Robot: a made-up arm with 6 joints. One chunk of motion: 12 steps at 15 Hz.
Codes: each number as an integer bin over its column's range. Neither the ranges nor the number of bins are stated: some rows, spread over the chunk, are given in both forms.
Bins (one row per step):
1: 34 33 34 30 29 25
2: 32 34 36 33 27 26
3: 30 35 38 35 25 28
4: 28 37 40 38 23 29
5: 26 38 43 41 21 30
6: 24 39 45 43 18 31
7: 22 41 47 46 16 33
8: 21 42 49 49 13 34
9: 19 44 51 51 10 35
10: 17 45 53 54 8 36
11: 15 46 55 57 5 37
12: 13 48 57 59 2 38
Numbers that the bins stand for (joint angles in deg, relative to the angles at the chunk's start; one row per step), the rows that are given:
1: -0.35 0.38 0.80 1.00 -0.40 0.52
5: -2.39 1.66 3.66 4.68 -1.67 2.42
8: -3.66 2.68 5.57 7.35 -2.95 3.95
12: -5.70 4.21 8.11 10.69 -4.70 5.47
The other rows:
2: -0.86 0.64 1.44 2.00 -0.72 0.90
3: -1.37 0.89 2.07 2.67 -1.04 1.66
4: -1.88 1.40 2.71 3.67 -1.35 2.04
6: -2.90 1.91 4.30 5.34 -2.15 2.80
7: -3.41 2.42 4.93 6.35 -2.47 3.57
9: -4.17 3.19 6.20 8.02 -3.43 4.33
10: -4.68 3.44 6.84 9.02 -3.75 4.71
11: -5.19 3.70 7.48 10.02 -4.22 5.09

